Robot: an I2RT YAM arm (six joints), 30 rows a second.
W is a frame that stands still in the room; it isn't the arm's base.
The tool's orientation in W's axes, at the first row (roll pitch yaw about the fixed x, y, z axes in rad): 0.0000 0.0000 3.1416
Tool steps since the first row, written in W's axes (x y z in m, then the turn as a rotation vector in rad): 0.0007 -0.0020 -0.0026 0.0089 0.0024 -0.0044; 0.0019 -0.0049 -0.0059 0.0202 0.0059 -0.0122; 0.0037 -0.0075 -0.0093 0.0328 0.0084 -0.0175; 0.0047 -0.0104 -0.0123 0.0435 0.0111 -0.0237; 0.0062 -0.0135 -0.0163 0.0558 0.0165 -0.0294; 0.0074 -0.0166 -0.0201 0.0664 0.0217 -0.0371; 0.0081 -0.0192 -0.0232 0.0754 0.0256 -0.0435; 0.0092 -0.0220 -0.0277 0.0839 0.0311 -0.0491; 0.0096 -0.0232 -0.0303 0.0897 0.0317 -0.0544; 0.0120 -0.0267 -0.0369 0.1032 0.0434 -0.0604; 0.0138 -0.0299 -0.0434 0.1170 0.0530 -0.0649
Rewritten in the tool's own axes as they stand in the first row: -0.0007 0.0020 -0.0026 -0.0089 -0.0024 -0.0044; -0.0019 0.0049 -0.0059 -0.0202 -0.0059 -0.0122; -0.0037 0.0075 -0.0093 -0.0328 -0.0084 -0.0175; -0.0047 0.0104 -0.0123 -0.0435 -0.0111 -0.0237; -0.0062 0.0135 -0.0163 -0.0558 -0.0165 -0.0294; -0.0074 0.0166 -0.0201 -0.0664 -0.0217 -0.0371; -0.0081 0.0192 -0.0232 -0.0754 -0.0256 -0.0435; -0.0092 0.0220 -0.0277 -0.0839 -0.0311 -0.0491; -0.0096 0.0232 -0.0303 -0.0897 -0.0317 -0.0544; -0.0120 0.0267 -0.0369 -0.1032 -0.0434 -0.0604; -0.0138 0.0299 -0.0434 -0.1170 -0.0530 -0.0649
